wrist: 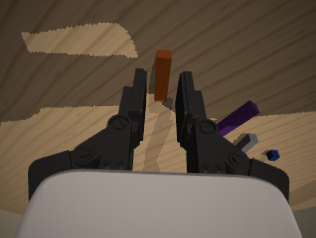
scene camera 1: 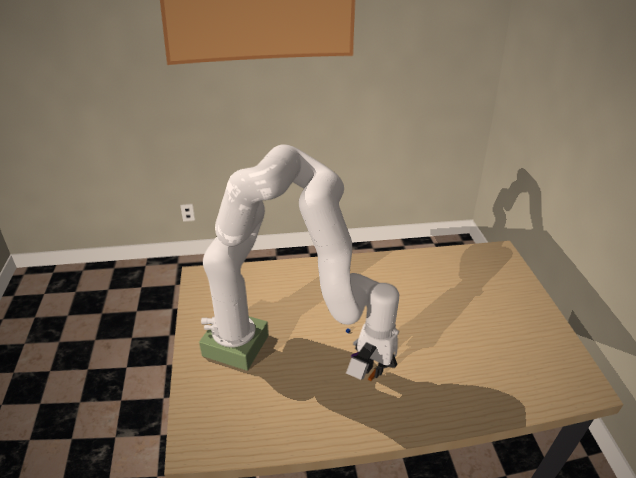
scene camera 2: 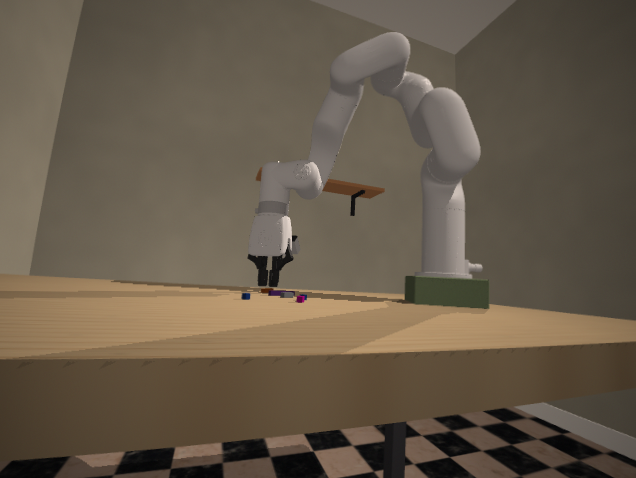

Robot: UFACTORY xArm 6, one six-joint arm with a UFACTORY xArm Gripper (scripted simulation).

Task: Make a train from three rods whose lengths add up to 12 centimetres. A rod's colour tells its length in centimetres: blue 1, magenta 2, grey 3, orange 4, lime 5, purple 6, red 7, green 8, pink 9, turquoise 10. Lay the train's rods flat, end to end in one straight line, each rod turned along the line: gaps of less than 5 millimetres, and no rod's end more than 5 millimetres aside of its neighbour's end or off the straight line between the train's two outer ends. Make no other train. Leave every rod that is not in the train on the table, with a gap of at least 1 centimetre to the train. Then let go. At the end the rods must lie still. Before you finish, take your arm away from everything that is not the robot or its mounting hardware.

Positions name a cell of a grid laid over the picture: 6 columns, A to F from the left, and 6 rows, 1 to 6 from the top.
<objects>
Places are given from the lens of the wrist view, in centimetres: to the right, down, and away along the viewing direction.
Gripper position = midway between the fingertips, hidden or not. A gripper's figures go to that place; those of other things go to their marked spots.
my gripper (wrist: D3): 0, -2, 13
orange rod (wrist: D2): 0, -4, 12
</objects>
